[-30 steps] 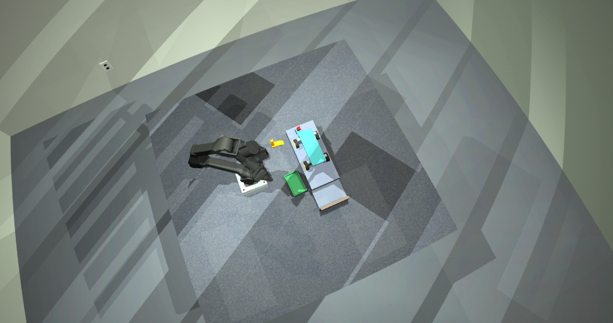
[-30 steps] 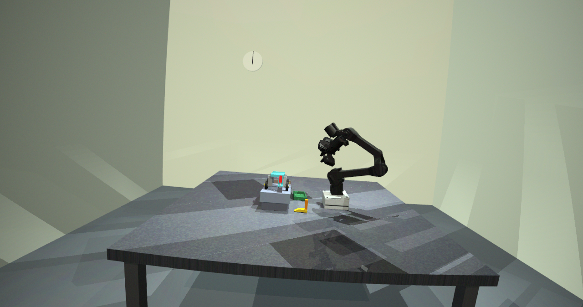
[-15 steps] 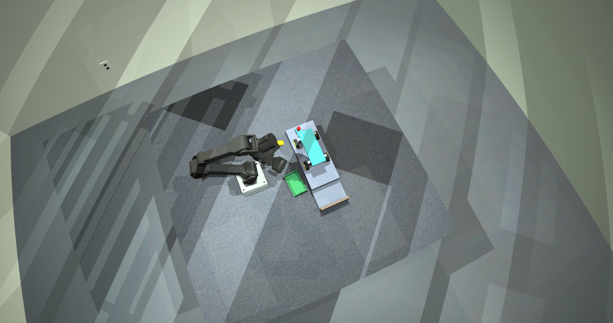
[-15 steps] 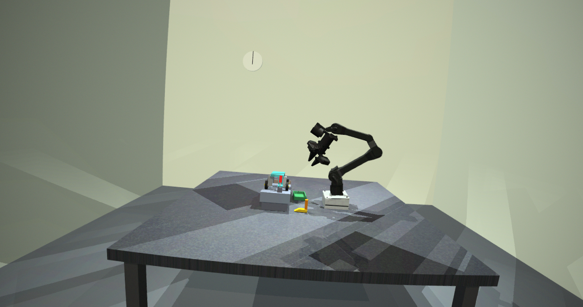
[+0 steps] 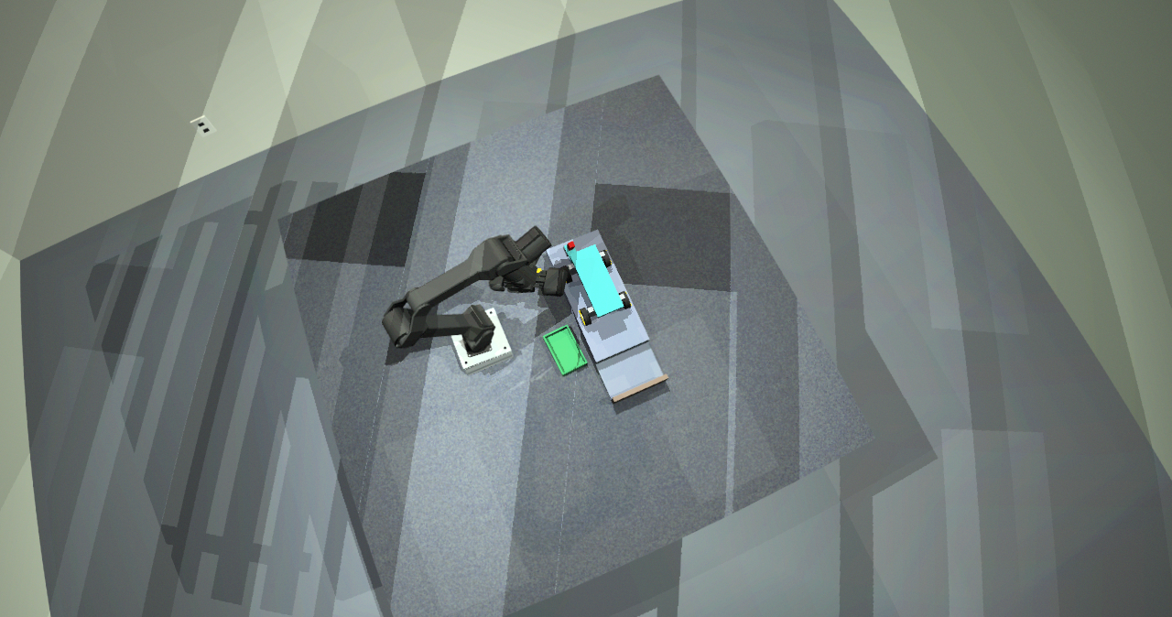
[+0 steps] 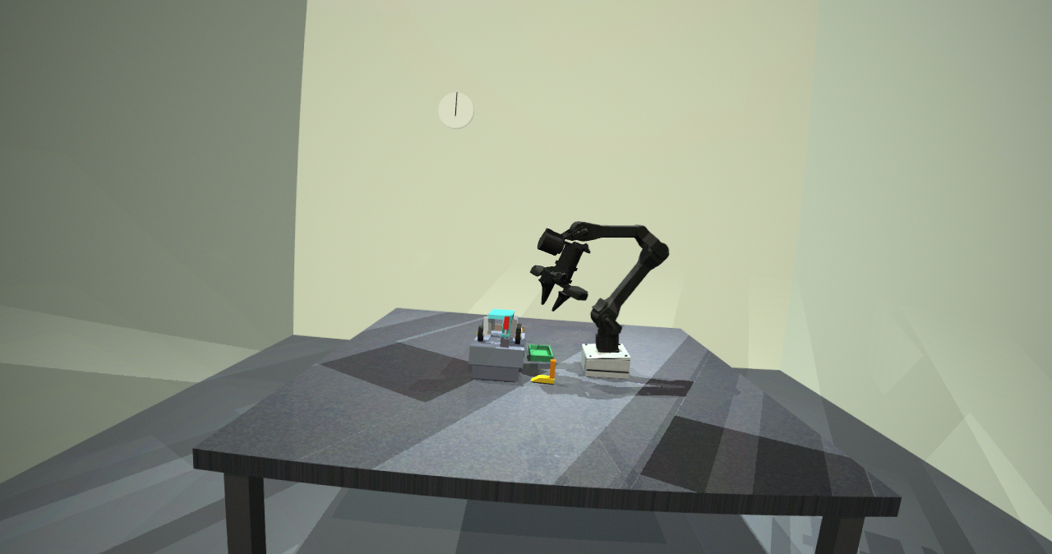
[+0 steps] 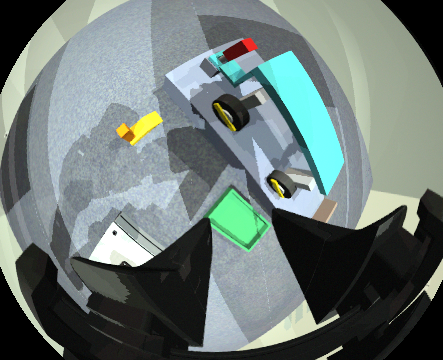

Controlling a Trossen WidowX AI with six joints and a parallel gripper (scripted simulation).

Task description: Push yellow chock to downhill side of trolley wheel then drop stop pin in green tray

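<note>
Now: gripper tip 16 cm above the yellow chock, 13 cm to the right of it and 1 cm past it. Round my gripper tip: cyan-topped trolley: 14 cm ahead, 7 cm below; then grey ramp: 14 cm below, 14 cm ahead, 1 cm to the right; then red-headed stop pin: 11 cm to the left, 11 cm ahead, 5 cm below.
</note>
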